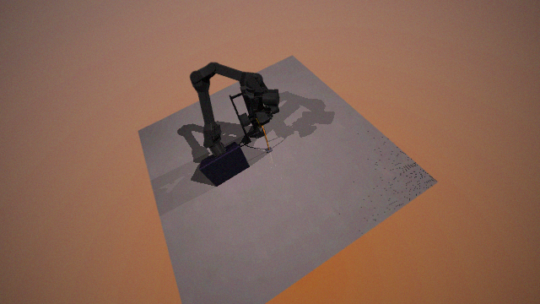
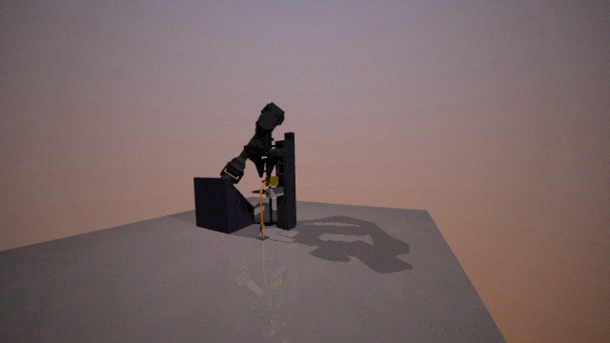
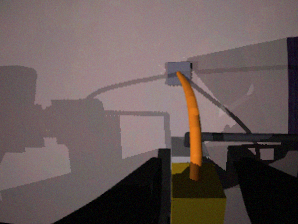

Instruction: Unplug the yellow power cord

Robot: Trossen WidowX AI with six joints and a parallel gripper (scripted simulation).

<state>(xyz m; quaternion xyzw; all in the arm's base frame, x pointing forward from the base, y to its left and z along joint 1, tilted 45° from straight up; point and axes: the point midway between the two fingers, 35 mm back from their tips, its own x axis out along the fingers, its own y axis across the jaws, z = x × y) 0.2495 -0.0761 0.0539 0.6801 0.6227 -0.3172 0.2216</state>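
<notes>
My gripper tip is 60 mm to the right of the yellow plug and 10 mm above it.
</notes>
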